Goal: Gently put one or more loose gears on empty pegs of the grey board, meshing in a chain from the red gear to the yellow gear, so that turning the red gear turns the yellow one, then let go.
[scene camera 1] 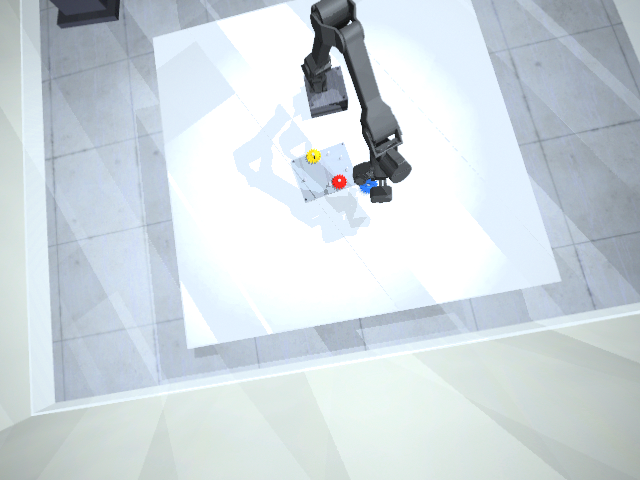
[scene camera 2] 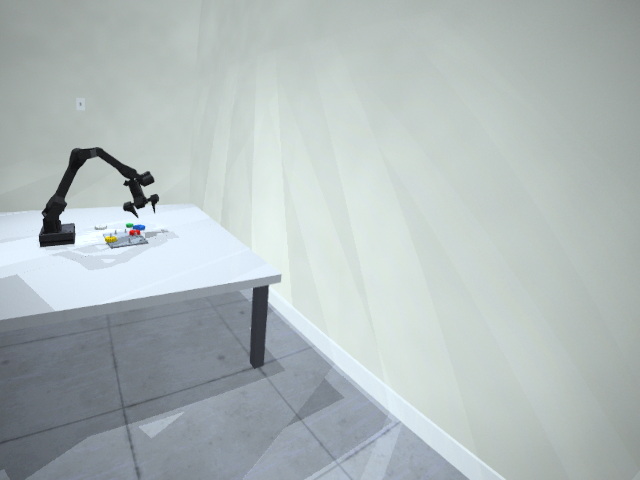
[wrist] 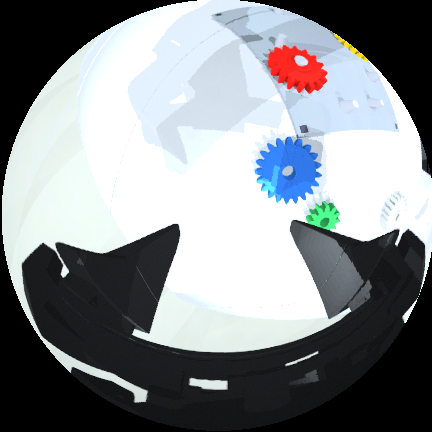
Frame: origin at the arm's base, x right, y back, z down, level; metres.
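Seen in the pictures: gripper, between the fingertips: [scene camera 2: 146,216] [wrist: 236,227]; arm's base, origin of its link: [scene camera 1: 318,84] [scene camera 2: 52,230].
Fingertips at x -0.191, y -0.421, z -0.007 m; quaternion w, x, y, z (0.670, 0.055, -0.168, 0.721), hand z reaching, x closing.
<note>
Offsets run from my fingertips to a thing's middle. "spot": to the spot under its first point. Level surfaces: height alone.
The grey board {dx +0.188, dy +0.111, dz +0.048 m} [scene camera 1: 313,175] [scene camera 2: 123,244] [wrist: 325,117] bears the red gear {spot: dx +0.134, dy +0.056, dz +0.034 m} [scene camera 1: 339,181] [scene camera 2: 134,232] [wrist: 292,70] and the yellow gear {dx +0.223, dy +0.167, dz +0.046 m} [scene camera 1: 313,156] [scene camera 2: 110,239] [wrist: 351,46], apart, with several empty pegs. The loose blue gear {dx +0.030, dy +0.043, dz +0.055 m} [scene camera 1: 366,189] [scene camera 2: 139,227] [wrist: 297,185] lies flat on the table off the board's corner, partly hidden by the gripper in scene camera 1. The small green gear {dx -0.022, dy +0.093, dz +0.055 m} [scene camera 2: 129,225] [wrist: 324,216] and white gear {dx -0.007, dy +0.240, dz +0.055 m} [scene camera 2: 100,227] [wrist: 394,211] also lie loose. My gripper [scene camera 1: 372,183] [scene camera 2: 145,214] [wrist: 236,227] is wide open, empty, above the table near the blue gear.
The white table {dz +0.064 m} [scene camera 1: 258,279] [scene camera 2: 206,268] carries the arm's dark base [scene camera 1: 336,95] [scene camera 2: 57,235], which stands behind the board. The arm's shadow falls over the board and table. A wall rises beyond the table's edge.
</note>
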